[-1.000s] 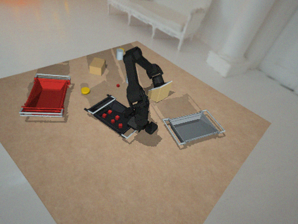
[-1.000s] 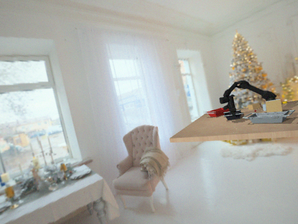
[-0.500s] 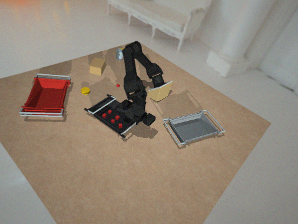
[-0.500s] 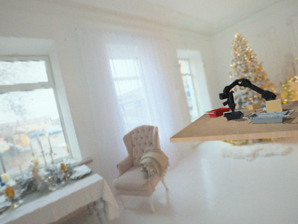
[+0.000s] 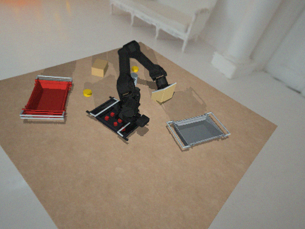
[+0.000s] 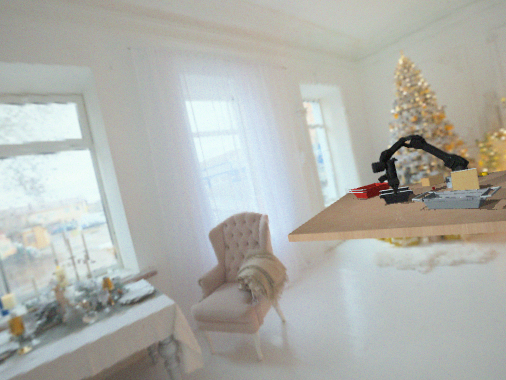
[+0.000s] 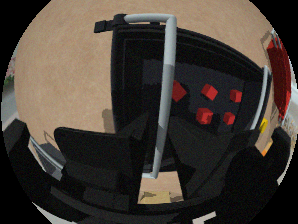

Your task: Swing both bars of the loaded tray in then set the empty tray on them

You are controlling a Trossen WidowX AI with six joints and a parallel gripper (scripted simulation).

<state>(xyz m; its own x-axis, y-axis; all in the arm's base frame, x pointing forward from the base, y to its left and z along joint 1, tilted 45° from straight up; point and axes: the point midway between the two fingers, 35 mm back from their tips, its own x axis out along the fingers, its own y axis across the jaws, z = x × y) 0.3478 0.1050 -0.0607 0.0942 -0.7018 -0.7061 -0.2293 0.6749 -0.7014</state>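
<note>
Right now the grey tray is 31 cm behind my gripper tip, 23 cm to the left of it and 1 cm below it. Also, from my gripper tip: cardboard box: 15 cm behind, 55 cm to the right, 2 cm below; small red block: 17 cm behind, 33 cm to the right, 4 cm below.
</note>
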